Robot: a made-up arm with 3 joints. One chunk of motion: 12 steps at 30 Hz.
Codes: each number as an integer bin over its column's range. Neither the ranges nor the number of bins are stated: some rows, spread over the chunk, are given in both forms.
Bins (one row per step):
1: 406 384 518
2: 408 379 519
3: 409 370 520
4: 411 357 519
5: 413 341 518
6: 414 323 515
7: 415 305 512
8: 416 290 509
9: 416 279 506
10: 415 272 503
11: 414 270 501
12: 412 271 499
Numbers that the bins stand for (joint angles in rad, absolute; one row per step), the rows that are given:
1: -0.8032 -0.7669 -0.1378
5: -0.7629 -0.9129 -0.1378
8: -0.7456 -1.0859 -0.1899
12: -0.7686 -1.1504 -0.2479
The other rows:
2: -0.7917 -0.7839 -0.1320
3: -0.7859 -0.8144 -0.1262
4: -0.7744 -0.8586 -0.1320
6: -0.7571 -0.9739 -0.1552
7: -0.7514 -1.0350 -0.1726
9: -0.7456 -1.1232 -0.2073
10: -0.7514 -1.1470 -0.2247
11: -0.7571 -1.1538 -0.2363

